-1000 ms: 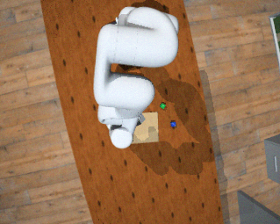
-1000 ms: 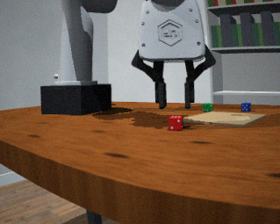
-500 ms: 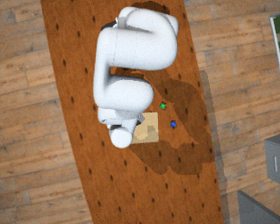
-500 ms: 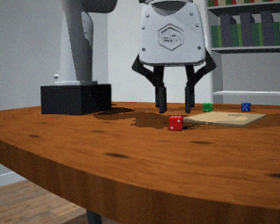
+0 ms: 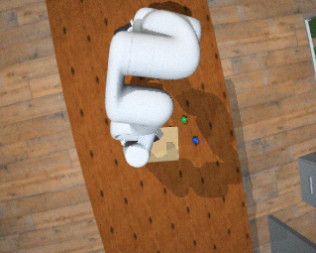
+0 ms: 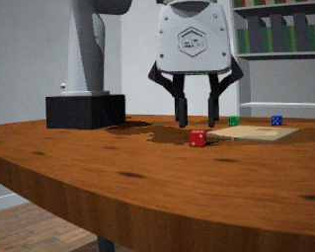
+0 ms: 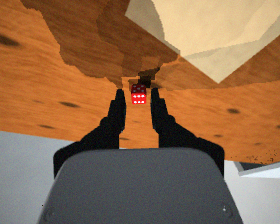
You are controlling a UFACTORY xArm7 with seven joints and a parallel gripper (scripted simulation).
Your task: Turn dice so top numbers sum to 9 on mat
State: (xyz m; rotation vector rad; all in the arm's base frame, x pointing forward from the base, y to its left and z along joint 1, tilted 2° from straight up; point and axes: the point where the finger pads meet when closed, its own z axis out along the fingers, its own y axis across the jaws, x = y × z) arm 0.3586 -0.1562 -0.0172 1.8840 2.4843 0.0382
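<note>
My hand is 4 cm above the red die and 1 cm to the left of it. From my hand the other things lie so: blue die (26 cm to the left, 9 cm ahead, 4 cm below); tan mat (12 cm to the left, 6 cm ahead, 4 cm below); green die (24 cm to the left, 4 cm below, 1 cm behind).
</note>
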